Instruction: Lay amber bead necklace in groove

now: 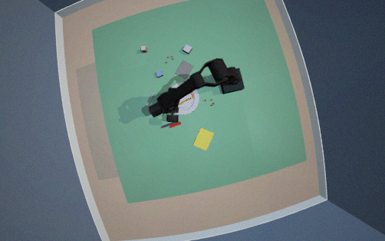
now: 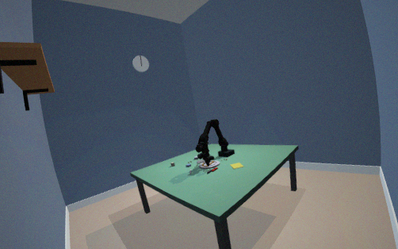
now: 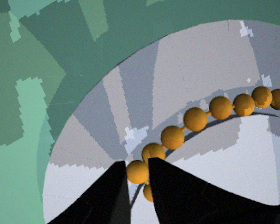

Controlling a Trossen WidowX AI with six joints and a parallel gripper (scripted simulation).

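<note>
Right now my gripper tip is 5 cm past the round grey bead board, 5 cm to the left of it and 1 cm above it. From my gripper tip the other things lie so: grey rod 16 cm ahead, 6 cm to the right, 2 cm below; then blue block 10 cm ahead, 21 cm to the right, 1 cm below; then red-handled tool 2 cm ahead, 11 cm to the left, 1 cm below.
</note>
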